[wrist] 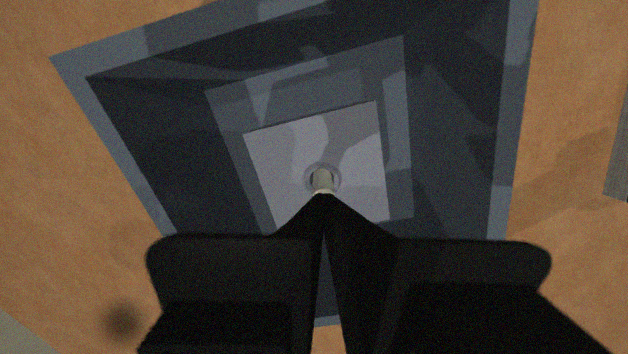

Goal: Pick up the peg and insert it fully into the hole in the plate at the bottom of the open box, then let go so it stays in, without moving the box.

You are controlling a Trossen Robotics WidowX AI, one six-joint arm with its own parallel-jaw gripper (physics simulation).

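Places are measured from the arm's base along level axes (x back, y right, z up), in metres.
Where they show: gripper, fingertip midpoint: [322, 200].
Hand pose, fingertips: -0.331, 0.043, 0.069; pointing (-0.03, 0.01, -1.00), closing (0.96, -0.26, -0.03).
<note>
After its pixels a point has its place, as x, y, z.
The pale, cream-grey peg [322, 179] {-0.329, 0.049, 0.052} stands in the ringed hole of the light grey plate [272, 160] {-0.362, 0.064, 0.036}, near the middle of the wrist view. Its upper end shows just past the fingertips, which hide part of its top; how deep it sits cannot be told. The plate lies at the bottom of the open blue-grey box [514, 100] {-0.240, 0.076, 0.076}. My black gripper [322, 200] {-0.331, 0.043, 0.069} is shut with its tips together and nothing between them. The tips are over or right at the near side of the peg's top; whether they touch it cannot be told.
The box's dark inner walls rise around the plate, and its near wall is partly hidden behind my fingers. The box stands on an orange-brown table top [60, 165] {-0.601, 0.095, -0.022}. Part of a grey object [619, 165] {-0.052, -0.025, -0.015} shows at the right edge, and a grey-green area [17, 336] at the lower left corner.
</note>
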